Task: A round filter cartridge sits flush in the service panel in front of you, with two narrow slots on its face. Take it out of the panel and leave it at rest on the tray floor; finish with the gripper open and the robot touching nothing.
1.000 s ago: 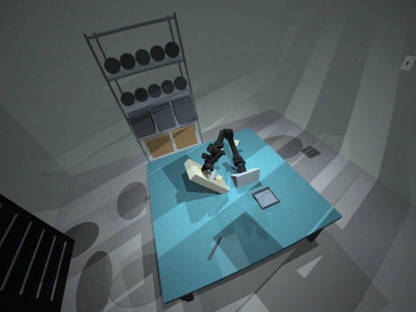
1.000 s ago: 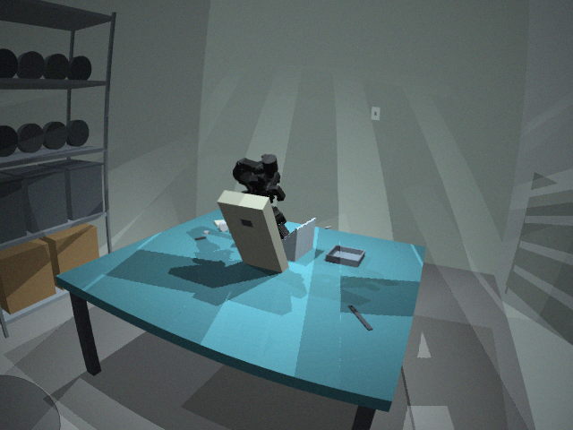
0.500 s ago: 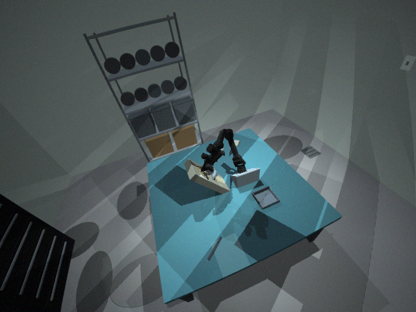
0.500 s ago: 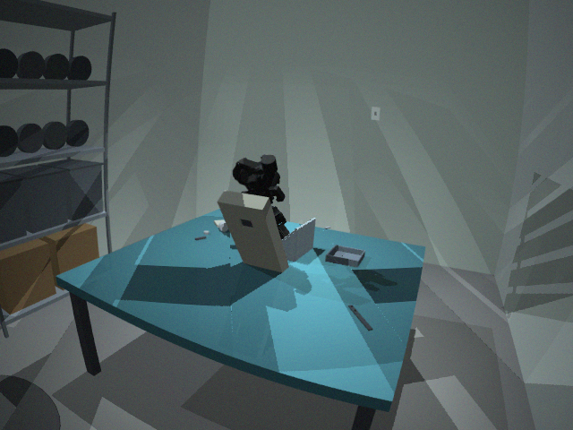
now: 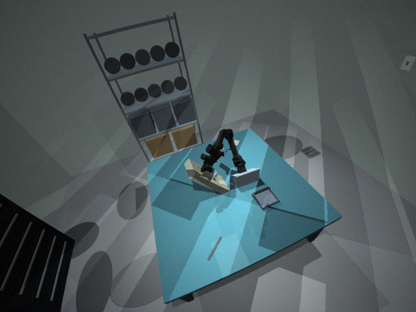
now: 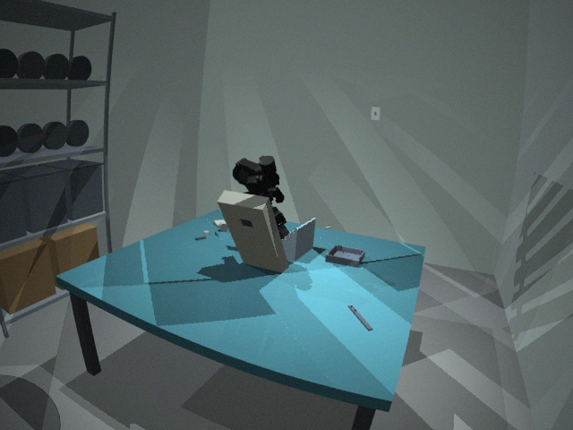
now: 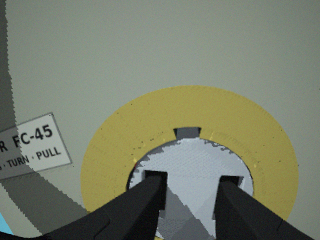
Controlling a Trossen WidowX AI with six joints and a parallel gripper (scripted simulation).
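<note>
The round filter cartridge is 1 cm below my gripper tip and 1 cm ahead of it. Round my gripper tip: service panel (8 cm below, 4 cm behind); then tray (41 cm behind, 27 cm to the left, 25 cm below).
</note>
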